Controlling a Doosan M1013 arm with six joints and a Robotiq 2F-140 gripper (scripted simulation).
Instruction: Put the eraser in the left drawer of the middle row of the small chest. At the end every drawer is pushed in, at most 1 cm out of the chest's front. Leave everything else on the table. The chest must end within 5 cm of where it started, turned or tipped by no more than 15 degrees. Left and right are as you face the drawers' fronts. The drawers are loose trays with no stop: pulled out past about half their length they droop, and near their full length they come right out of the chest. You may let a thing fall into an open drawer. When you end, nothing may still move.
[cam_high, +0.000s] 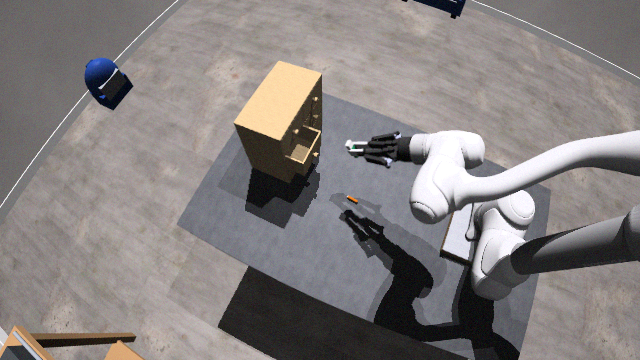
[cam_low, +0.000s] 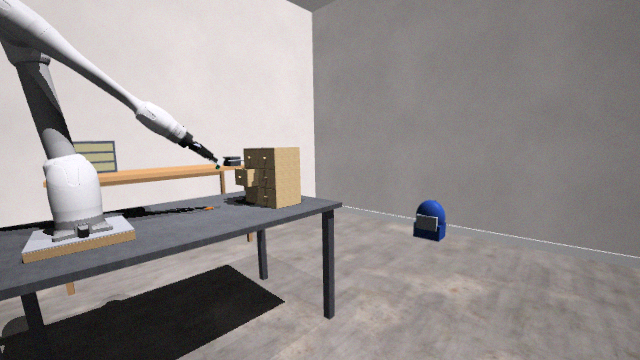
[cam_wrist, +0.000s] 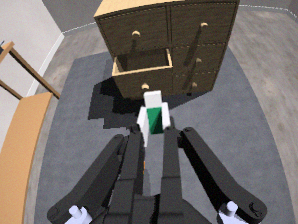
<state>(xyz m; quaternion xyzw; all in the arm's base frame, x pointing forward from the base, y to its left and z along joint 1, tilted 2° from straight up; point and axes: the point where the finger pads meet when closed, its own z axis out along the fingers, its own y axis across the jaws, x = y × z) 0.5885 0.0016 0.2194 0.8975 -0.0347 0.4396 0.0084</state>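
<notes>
My hand is 30 mm short of the eraser and 10 mm above it. Also, from my hand: small orange stick 260 mm below, 70 mm to the left, 20 mm behind.
</notes>
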